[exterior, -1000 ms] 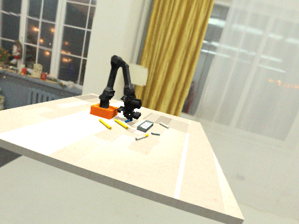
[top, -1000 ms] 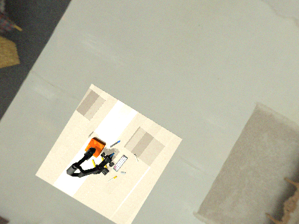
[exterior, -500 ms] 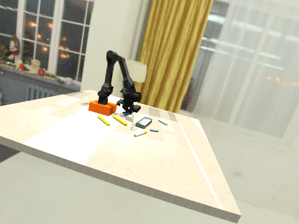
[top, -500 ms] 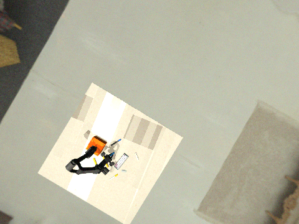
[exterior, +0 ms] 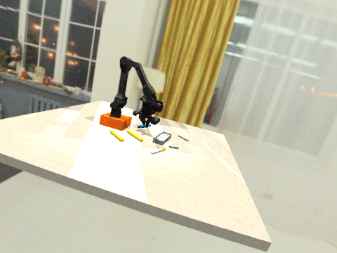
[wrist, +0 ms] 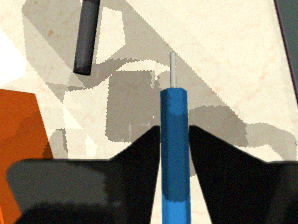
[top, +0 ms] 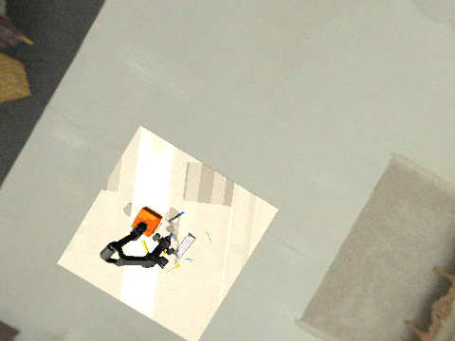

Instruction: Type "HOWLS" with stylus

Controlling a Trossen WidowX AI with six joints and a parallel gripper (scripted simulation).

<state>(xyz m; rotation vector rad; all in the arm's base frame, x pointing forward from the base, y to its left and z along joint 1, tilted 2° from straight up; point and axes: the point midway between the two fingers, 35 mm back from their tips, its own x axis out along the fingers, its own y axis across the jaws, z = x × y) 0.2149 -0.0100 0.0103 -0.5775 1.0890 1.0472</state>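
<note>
My gripper tip is now 1 cm to the right of the blue stylus and 1 cm short of it. From my gripper tip the other things lie so: dark pen (17 cm to the left, 4 cm below); yellow-tipped pen (25 cm to the right, 13 cm ahead, 4 cm below); grey piece (21 cm ahead, 14 cm to the right, 4 cm below).
</note>
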